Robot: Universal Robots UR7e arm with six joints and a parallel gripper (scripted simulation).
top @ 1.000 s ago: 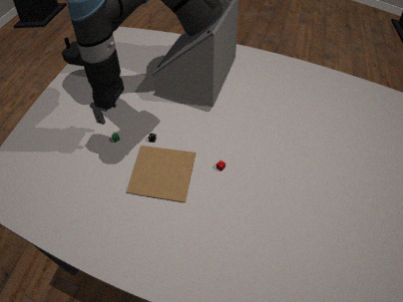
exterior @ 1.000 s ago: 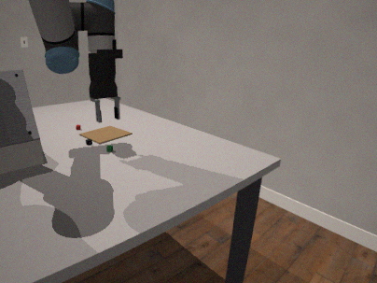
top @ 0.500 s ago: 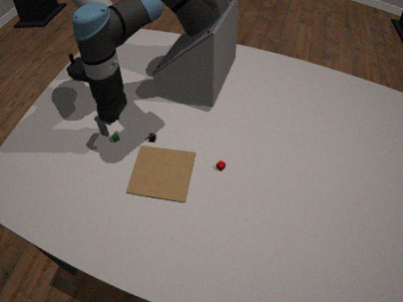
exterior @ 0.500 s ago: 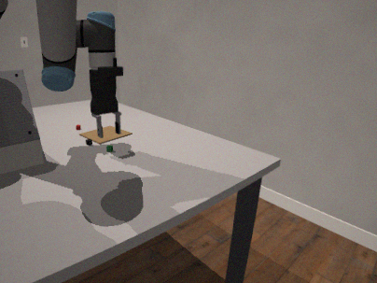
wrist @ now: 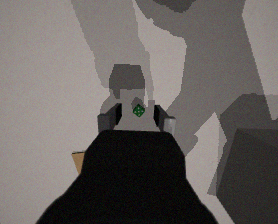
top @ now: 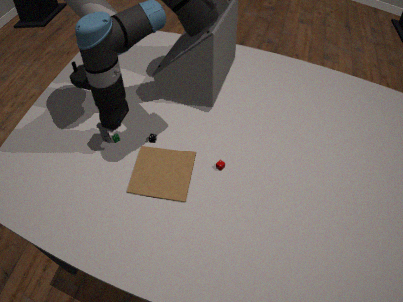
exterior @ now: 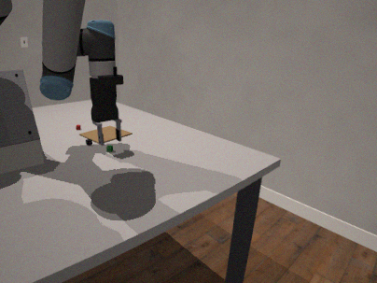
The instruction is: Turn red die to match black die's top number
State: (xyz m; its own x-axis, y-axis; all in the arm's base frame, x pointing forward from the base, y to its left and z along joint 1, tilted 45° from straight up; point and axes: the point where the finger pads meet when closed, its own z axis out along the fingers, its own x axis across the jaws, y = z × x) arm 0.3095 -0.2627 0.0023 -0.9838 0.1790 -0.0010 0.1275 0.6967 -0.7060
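The green die is 4 cm below my hand and 1 cm to the left of it. The rest, counted from my hand: black die (10 cm to the left, 4 cm below, 2 cm behind); then tan mat (15 cm to the left, 7 cm ahead, 4 cm below); then red die (29 cm to the left, 4 cm below, 3 cm ahead).
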